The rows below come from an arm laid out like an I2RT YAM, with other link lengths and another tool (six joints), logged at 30 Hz.
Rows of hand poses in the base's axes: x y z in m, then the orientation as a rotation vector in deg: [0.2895, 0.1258, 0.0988, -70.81, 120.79, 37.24]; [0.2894, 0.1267, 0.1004, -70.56, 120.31, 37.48]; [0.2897, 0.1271, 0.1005, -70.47, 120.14, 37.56]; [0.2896, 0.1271, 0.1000, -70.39, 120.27, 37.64]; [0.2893, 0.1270, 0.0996, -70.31, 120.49, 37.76]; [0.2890, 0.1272, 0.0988, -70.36, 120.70, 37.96]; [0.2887, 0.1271, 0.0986, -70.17, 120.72, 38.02]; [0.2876, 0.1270, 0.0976, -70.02, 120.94, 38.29]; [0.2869, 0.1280, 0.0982, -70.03, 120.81, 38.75]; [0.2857, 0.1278, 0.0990, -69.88, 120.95, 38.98]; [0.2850, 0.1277, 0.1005, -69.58, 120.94, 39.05]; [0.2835, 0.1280, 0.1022, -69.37, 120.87, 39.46]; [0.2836, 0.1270, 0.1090, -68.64, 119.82, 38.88]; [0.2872, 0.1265, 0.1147, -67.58, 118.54, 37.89]
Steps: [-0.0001, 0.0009, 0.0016, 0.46, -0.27, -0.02]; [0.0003, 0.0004, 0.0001, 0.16, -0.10, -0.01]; [-0.0001, 0.0000, -0.0005, 0.01, 0.13, -0.06]; [-0.0003, -0.0001, -0.0004, -0.02, 0.22, -0.06]; [-0.0003, 0.0002, -0.0008, -0.03, 0.27, 0.05]; [-0.0003, -0.0001, -0.0002, 0.10, 0.02, -0.12]; [-0.0011, -0.0001, -0.0010, 0.09, 0.29, -0.07]; [-0.0007, 0.0010, 0.0006, 0.29, 0.14, 0.16]; [-0.0012, -0.0002, 0.0008, 0.11, 0.21, -0.06]; [-0.0007, -0.0001, 0.0015, 0.16, -0.01, -0.19]; [-0.0015, 0.0003, 0.0017, 0.33, 0.14, -0.02]; [0.0001, -0.0010, 0.0068, 0.53, -1.19, -0.50]; [0.0036, -0.0005, 0.0057, 0.58, -1.61, -0.82]
